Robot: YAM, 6 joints.
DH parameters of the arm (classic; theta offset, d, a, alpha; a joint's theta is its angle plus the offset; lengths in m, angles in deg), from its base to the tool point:
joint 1: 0 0.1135 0.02 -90
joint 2: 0 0 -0.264 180
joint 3: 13.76 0 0.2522 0
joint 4: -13.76 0 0.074 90
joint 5: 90 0 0 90
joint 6: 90 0.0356 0 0
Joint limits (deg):
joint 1: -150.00..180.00
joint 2: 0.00..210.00
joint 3: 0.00..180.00
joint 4: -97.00..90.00
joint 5: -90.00..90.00
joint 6: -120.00..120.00
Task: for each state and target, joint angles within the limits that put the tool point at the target. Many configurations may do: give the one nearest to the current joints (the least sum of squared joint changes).
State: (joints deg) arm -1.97 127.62 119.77 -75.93 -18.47 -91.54
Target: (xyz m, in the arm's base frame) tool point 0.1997 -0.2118 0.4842
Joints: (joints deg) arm -48.31 96.20 130.55 -81.37 -13.37 -91.54
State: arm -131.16 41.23 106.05 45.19 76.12 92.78
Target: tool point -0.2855 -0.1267 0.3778
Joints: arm -149.68 81.44 63.14 34.79 77.56 92.78
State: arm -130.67 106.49 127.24 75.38 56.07 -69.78
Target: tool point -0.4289 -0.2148 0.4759
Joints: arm -150.00 130.82 135.44 55.93 52.99 -69.78
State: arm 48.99 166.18 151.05 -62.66 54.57 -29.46
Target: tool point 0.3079 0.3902 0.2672
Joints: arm 55.11 142.74 148.38 -78.23 55.45 -29.46
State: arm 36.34 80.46 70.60 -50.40 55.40 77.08
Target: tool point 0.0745 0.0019 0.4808
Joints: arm 25.95 44.35 84.78 -54.18 60.19 77.08
